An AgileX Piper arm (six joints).
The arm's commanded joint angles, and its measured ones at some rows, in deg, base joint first. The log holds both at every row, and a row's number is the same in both.
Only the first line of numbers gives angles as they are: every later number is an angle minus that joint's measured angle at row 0.
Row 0, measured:
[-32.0, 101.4, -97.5, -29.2, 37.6, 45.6]
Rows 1 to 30, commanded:
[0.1, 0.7, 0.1, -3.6, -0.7, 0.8]
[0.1, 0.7, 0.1, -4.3, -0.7, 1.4]
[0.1, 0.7, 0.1, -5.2, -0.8, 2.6]
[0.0, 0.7, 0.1, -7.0, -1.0, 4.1]
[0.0, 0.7, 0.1, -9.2, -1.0, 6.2]
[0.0, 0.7, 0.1, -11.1, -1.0, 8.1]
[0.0, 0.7, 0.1, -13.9, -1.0, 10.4]
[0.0, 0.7, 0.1, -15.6, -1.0, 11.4]
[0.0, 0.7, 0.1, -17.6, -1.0, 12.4]
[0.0, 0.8, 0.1, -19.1, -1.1, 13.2]
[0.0, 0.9, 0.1, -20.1, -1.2, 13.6]
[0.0, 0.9, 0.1, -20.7, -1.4, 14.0]
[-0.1, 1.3, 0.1, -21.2, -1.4, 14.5]
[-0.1, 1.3, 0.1, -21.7, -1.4, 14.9]
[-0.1, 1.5, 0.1, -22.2, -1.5, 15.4]
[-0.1, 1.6, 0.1, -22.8, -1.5, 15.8]
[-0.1, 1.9, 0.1, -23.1, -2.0, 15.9]
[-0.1, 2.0, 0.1, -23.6, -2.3, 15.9]
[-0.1, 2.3, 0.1, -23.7, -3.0, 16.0]
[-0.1, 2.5, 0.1, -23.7, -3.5, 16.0]
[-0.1, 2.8, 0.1, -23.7, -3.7, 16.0]
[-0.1, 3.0, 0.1, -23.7, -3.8, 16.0]
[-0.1, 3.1, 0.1, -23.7, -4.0, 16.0]
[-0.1, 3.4, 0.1, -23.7, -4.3, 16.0]
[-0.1, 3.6, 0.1, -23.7, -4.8, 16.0]
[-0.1, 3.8, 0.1, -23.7, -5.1, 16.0]
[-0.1, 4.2, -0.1, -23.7, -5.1, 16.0]
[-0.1, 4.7, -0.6, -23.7, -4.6, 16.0]
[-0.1, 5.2, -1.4, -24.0, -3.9, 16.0]
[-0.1, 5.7, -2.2, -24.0, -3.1, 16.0]
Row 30, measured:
[0.0, 4.2, -0.1, -22.9, -4.1, 15.6]
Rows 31 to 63, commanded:
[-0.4, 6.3, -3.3, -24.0, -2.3, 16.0]
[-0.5, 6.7, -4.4, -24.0, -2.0, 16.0]
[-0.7, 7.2, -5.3, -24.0, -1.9, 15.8]
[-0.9, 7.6, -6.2, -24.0, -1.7, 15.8]
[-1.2, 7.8, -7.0, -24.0, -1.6, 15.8]
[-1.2, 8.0, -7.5, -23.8, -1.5, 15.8]
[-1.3, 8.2, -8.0, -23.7, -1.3, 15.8]
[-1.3, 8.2, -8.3, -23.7, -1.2, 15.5]
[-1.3, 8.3, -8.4, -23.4, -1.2, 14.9]
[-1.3, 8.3, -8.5, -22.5, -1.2, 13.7]
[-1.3, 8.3, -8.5, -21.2, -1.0, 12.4]
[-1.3, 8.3, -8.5, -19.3, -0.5, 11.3]
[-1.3, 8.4, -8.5, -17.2, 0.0, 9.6]
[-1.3, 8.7, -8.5, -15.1, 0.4, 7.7]
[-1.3, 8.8, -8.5, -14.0, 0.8, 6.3]
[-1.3, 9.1, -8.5, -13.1, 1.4, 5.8]
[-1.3, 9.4, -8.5, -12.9, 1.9, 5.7]
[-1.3, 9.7, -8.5, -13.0, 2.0, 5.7]
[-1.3, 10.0, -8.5, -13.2, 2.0, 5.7]
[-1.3, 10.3, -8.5, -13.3, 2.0, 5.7]
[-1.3, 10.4, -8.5, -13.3, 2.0, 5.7]
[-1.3, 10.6, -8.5, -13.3, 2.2, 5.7]
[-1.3, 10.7, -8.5, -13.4, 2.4, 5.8]
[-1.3, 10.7, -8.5, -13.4, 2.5, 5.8]
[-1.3, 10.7, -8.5, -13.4, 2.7, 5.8]
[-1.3, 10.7, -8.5, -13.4, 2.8, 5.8]
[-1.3, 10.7, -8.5, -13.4, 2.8, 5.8]
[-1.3, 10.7, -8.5, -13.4, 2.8, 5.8]
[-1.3, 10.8, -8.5, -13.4, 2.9, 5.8]
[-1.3, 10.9, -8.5, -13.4, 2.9, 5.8]
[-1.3, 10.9, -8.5, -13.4, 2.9, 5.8]
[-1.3, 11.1, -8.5, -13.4, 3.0, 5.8]
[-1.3, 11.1, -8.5, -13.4, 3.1, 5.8]
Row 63, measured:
[-1.1, 10.8, -8.3, -13.4, 2.5, 6.3]
